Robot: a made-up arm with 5 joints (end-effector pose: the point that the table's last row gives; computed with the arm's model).
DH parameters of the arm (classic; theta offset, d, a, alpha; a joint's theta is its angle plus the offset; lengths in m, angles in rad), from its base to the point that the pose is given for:
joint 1: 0 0.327 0 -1.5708
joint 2: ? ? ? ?
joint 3: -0.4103 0 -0.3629 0
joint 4: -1.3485 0 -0.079 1.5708
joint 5: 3.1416 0.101 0 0
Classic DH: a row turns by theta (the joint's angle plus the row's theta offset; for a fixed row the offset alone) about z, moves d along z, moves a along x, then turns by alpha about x.
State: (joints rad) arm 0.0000 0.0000 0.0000 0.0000 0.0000
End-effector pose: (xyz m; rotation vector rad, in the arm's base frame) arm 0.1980 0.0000 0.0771 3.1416 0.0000 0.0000
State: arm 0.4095 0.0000 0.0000 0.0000 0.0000
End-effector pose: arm 0.1816 0.0788 0.0771 3.0760 0.6387 0.0000
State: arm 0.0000 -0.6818 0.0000 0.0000 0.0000
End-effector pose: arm 0.3113 0.0000 0.2577 2.9608 0.0000 1.0504
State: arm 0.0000 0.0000 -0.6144 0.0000 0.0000
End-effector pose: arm 0.4312 0.0000 0.2519 2.9945 0.0000 0.9500
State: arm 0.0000 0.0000 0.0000 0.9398 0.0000
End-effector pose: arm 0.0841 0.0000 0.0547 2.8011 0.0000 -1.4225
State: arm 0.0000 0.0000 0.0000 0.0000 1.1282
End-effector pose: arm 0.1980 0.0000 0.0771 2.6549 -1.6797 0.0000
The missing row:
joint 2: -1.3828 0 0.2087 0
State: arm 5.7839 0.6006 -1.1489 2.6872 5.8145
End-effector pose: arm 0.2398 -0.1308 0.2015 -1.2112 0.0185 1.9563
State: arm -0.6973 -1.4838 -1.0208 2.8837 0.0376
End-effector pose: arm -0.0143 0.0120 0.5927 -2.7726 1.0673 0.5392
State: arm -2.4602 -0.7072 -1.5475 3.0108 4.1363
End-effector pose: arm -0.0842 -0.0683 0.6662 -2.4684 0.3899 -0.6639
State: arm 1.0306 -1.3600 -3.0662 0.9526 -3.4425
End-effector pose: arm -0.3405 -0.5678 0.5009 0.2097 -0.2670 0.7229
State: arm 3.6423 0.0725 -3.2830 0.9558 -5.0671
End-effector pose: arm 0.0194 0.0106 1.0013 -0.3496 -0.9354 1.5910
